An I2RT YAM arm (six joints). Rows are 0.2 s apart.
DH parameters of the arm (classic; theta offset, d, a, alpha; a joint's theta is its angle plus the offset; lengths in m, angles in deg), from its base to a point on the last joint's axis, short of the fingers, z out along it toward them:
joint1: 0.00 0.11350 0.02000 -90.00
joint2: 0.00 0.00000 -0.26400 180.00
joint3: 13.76 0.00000 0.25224 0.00
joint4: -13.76 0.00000 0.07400 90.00
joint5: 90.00 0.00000 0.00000 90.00
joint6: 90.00 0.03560 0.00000 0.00
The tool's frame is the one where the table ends.
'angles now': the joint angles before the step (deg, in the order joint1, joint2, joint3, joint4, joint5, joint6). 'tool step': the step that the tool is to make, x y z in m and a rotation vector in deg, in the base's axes. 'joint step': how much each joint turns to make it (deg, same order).
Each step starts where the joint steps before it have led.
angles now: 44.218 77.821 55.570 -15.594 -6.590 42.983
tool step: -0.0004 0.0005 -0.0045 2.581 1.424 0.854
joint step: -0.177 0.013 -1.405 2.419 -2.545 1.651
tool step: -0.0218 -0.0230 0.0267 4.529 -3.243 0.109
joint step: -0.427 -9.298 -2.381 -1.348 -1.015 0.554
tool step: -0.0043 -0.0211 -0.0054 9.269 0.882 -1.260
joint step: -3.579 -5.394 -6.986 8.399 -5.550 5.686
